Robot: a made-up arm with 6 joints.
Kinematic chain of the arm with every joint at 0, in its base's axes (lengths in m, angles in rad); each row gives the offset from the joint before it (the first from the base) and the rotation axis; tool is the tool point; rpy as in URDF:
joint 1: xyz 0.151 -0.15 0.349 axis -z
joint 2: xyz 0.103 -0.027 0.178 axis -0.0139 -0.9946 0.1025
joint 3: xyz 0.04 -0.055 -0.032 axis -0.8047 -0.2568 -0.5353
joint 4: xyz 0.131 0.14 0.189 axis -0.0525 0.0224 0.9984
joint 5: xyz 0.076 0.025 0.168 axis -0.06 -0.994 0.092
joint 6: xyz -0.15 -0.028 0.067 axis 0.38 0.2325 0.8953
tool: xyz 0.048 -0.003 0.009 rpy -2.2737 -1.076 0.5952
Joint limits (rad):
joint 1: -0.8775..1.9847
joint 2: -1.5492..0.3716
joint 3: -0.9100..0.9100
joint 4: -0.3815..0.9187
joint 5: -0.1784..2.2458
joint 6: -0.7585..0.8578
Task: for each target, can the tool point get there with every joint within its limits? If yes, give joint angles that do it. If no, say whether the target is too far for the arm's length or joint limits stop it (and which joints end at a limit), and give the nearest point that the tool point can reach.
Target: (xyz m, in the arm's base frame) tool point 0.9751 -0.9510 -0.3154
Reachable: no: too far | nearest point 0.5393 -0.5274 0.2634 | short by 0.839 m
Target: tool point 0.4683 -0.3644 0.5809
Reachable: yes | joints 0.5572 -0.6502 -0.0582 -0.1583 1.8413 -0.4535
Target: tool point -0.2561 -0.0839 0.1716
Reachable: no: joint limits stop it (at a limit: joint 1, joint 2, joint 3, joint 4, joint 6) | nearest point -0.1946 -0.3811 0.3020 | short by 0.330 m
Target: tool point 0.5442 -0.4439 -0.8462
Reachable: no: too far | nearest point 0.3488 -0.2978 0.2114 | short by 1.085 m
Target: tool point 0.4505 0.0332 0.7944
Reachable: yes | joints -0.5275 -0.3918 -0.1835 0.0722 0.5988 0.4700
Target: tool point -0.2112 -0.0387 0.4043
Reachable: no: joint limits stop it (at a limit: joint 1, joint 2, joint 3, joint 6) | nearest point -0.1637 -0.3732 0.3415 | short by 0.344 m
